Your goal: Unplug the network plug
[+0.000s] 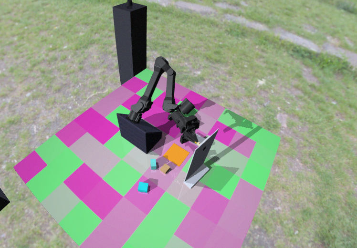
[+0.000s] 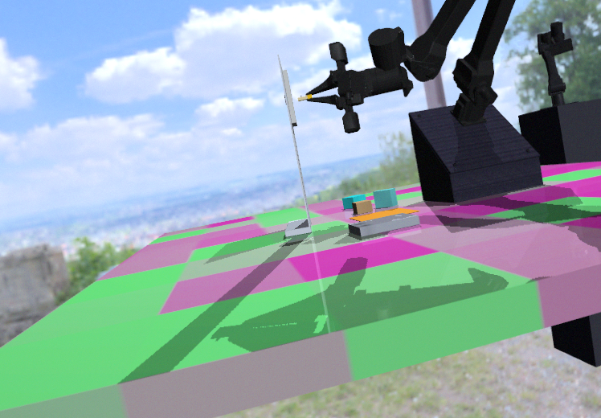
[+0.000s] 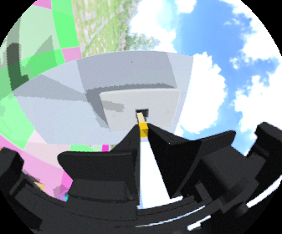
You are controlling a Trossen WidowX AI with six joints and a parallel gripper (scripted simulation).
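Right now the orange marked square is 110 mm behind my gripper tip, 40 mm to the left of it and 280 mm below it. Round my gripper tip: grey panel 50 mm ahead, 10 mm to the right, 110 mm below; then yellow network plug 10 mm ahead; then brown block 110 mm behind, 90 mm to the right, 270 mm below.
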